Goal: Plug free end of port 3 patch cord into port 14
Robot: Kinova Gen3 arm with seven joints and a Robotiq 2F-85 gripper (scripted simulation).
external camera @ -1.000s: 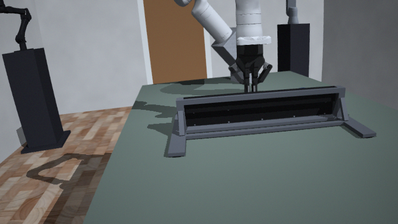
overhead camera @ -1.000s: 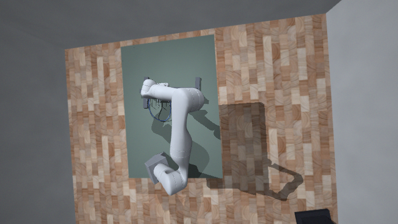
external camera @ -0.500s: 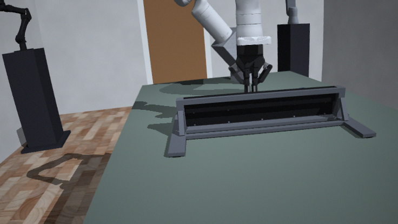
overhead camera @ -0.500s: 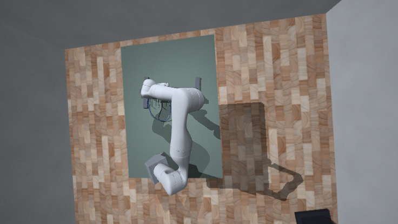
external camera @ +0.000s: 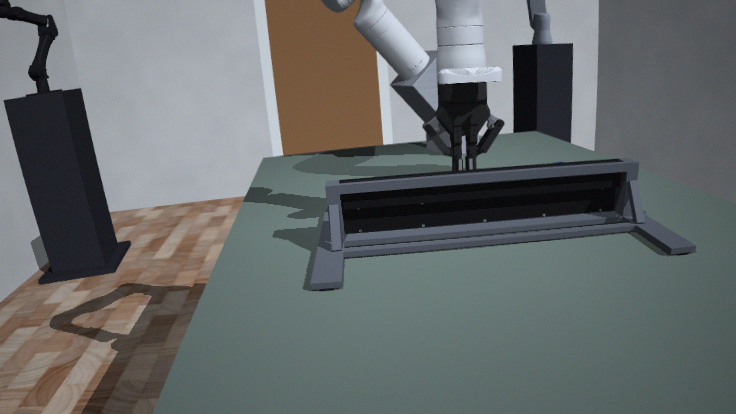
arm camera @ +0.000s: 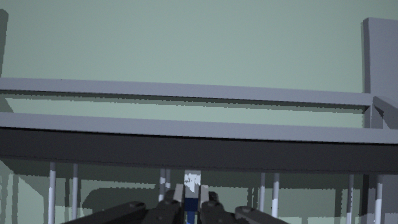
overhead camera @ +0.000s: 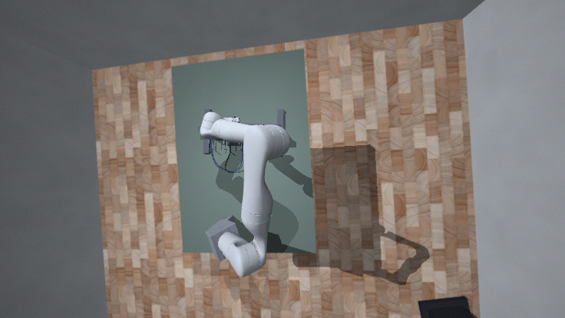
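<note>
My gripper is now 10 mm short of the plug and 10 mm above it.
</note>
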